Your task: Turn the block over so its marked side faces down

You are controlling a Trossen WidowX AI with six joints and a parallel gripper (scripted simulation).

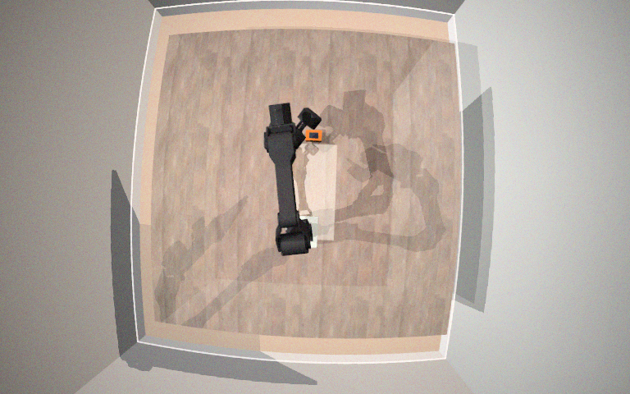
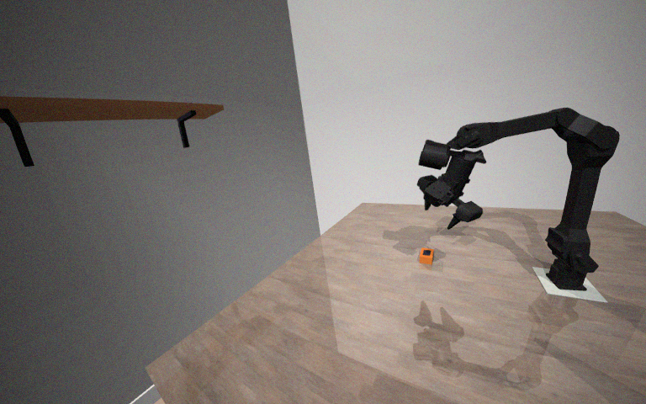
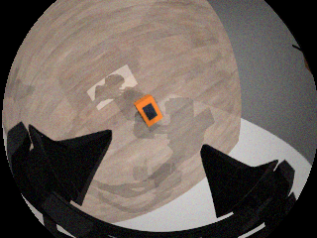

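The orange block is 2 cm ahead of my gripper tip, 4 cm to the right of it and 14 cm below it.
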